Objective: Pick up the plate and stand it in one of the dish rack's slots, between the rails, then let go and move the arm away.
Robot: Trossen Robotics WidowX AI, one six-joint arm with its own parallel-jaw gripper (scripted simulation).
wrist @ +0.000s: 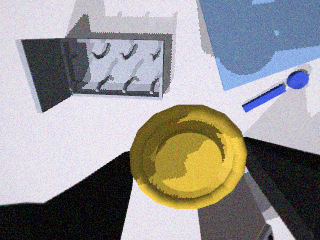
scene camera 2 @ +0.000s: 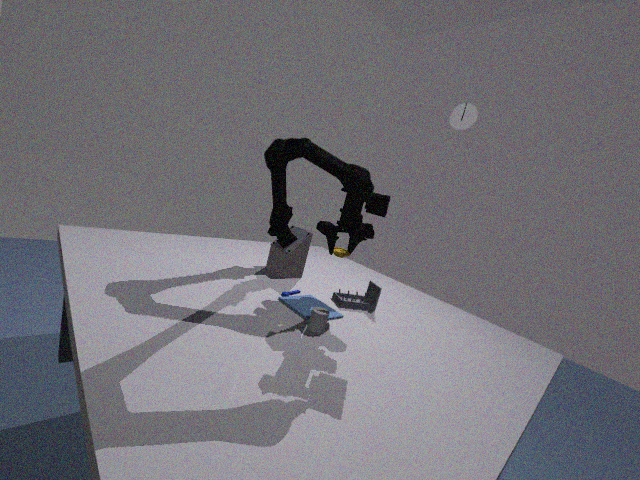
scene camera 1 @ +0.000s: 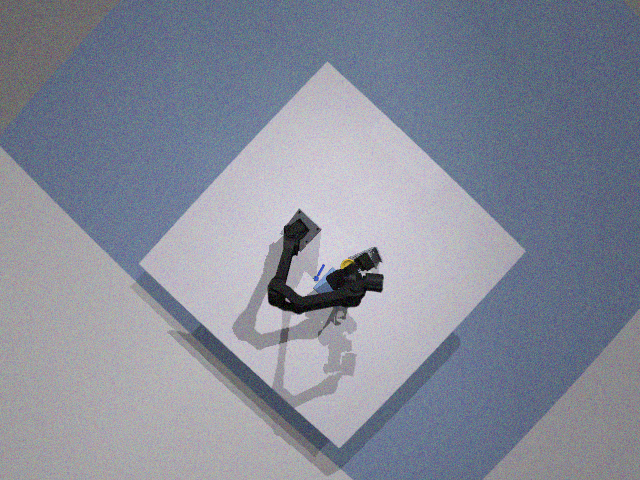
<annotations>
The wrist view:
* my gripper: 185, 151
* yellow plate: 187, 156, held by my gripper
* grey dish rack: 56, 68
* blue spoon: 279, 89
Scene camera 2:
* my gripper: 339, 254
</annotations>
